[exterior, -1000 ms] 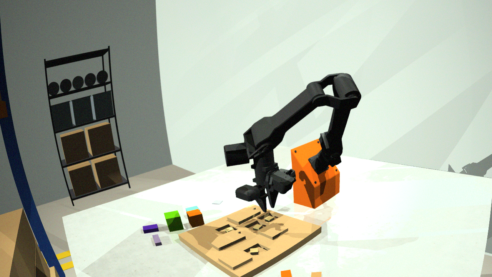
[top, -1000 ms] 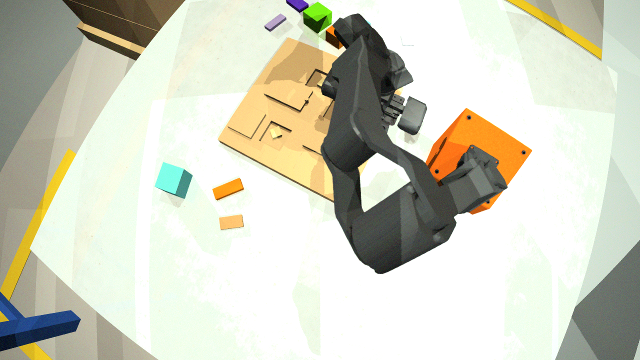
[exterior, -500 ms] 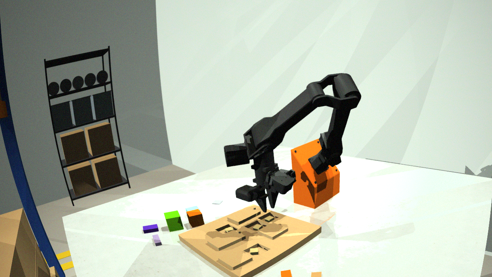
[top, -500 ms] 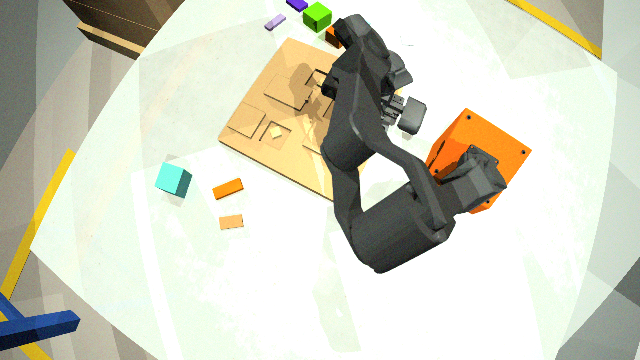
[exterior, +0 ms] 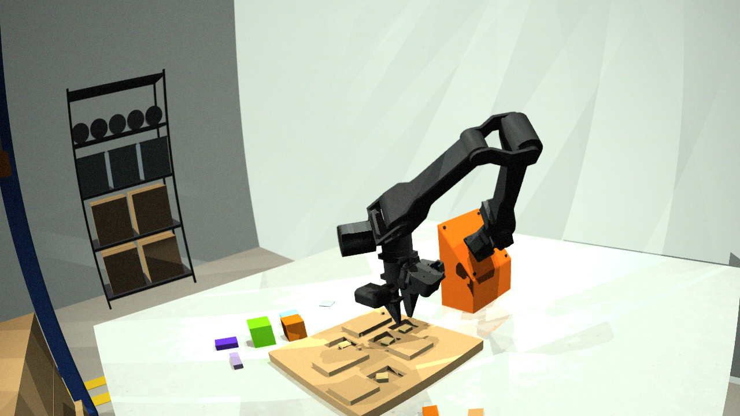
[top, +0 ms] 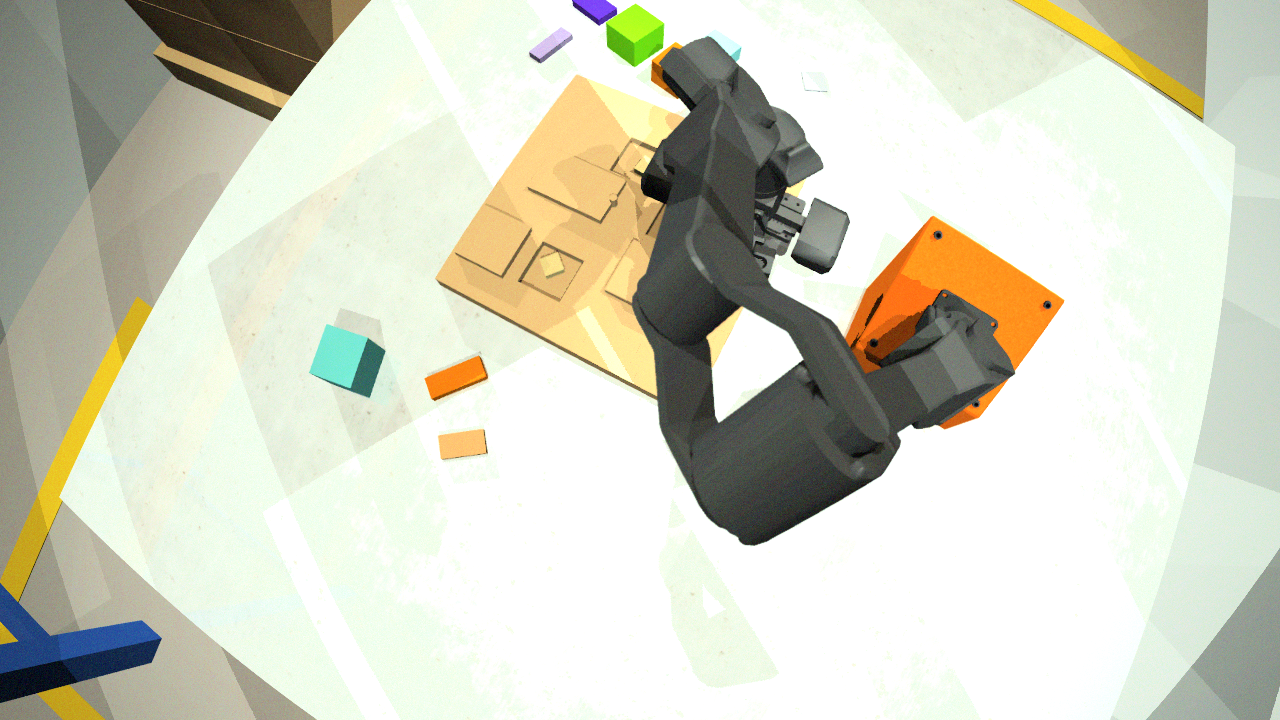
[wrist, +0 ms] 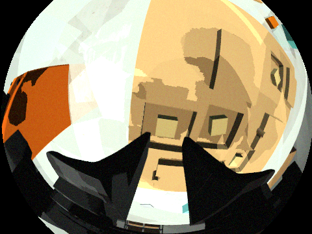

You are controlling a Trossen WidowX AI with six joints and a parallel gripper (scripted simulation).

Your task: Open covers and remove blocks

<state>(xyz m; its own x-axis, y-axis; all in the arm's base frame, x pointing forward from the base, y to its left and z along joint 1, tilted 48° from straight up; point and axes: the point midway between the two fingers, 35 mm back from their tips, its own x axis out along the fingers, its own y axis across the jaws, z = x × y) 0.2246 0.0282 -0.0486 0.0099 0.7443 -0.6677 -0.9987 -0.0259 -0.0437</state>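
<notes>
My gripper tip is 31 cm to the right of the tan slab, 14 cm short of it and 3 cm above it. From my gripper tip the other things lie so: orange cube: 18 cm to the right, 16 cm ahead, 2 cm below; then grey tile: 27 cm to the right, 4 cm below, 1 cm ahead; then pale cyan block: 24 cm to the right, 13 cm ahead, 2 cm below.
</notes>
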